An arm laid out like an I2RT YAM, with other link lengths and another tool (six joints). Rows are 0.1 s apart.
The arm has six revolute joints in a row. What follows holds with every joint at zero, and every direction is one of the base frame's.
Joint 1 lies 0.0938 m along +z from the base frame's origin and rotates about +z.
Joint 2 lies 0.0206 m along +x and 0.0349 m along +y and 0.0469 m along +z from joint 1 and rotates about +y.
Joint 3 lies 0.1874 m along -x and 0.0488 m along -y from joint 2 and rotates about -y.
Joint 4 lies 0.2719 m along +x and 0.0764 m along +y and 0.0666 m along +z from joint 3 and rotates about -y.
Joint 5 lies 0.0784 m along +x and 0.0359 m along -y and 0.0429 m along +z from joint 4 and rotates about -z.
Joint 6 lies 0.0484 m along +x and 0.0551 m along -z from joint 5 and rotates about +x.
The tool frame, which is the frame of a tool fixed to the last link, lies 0.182 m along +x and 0.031 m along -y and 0.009 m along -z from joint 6; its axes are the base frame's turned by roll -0.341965, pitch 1.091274 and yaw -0.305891 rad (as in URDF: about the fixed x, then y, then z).
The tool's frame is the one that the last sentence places.
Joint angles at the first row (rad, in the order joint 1, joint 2, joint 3, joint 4, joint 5, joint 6):
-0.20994 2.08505 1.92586 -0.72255 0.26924 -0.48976
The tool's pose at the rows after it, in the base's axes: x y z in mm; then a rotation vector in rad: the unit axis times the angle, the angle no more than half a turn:
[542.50, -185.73, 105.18, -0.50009, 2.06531, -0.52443]
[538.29, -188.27, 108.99, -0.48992, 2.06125, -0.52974]
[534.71, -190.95, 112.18, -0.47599, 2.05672, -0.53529]
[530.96, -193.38, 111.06, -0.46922, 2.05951, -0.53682]
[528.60, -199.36, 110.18, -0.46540, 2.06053, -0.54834]
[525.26, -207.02, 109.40, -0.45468, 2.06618, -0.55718]
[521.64, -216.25, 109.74, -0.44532, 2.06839, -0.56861]
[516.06, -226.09, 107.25, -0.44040, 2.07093, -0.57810]
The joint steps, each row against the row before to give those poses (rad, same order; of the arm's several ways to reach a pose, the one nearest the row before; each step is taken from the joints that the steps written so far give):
-0.00786 -0.03258 -0.02003 -0.00303 -0.00500 0.00807
-0.00611 -0.02690 -0.02526 0.00459 -0.00039 0.00224
-0.00598 -0.02269 -0.02184 0.00576 -0.00001 0.00539
-0.00632 -0.01575 -0.02295 0.00610 -0.00152 0.00074
-0.01025 -0.00694 -0.01555 0.01216 0.00306 -0.00642
-0.01474 -0.00222 -0.00544 0.00263 0.00001 -0.00334
-0.01823 -0.00640 -0.00973 0.00731 -0.00147 -0.00797
-0.02205 -0.01756 -0.03336 0.01991 -0.00579 -0.01427

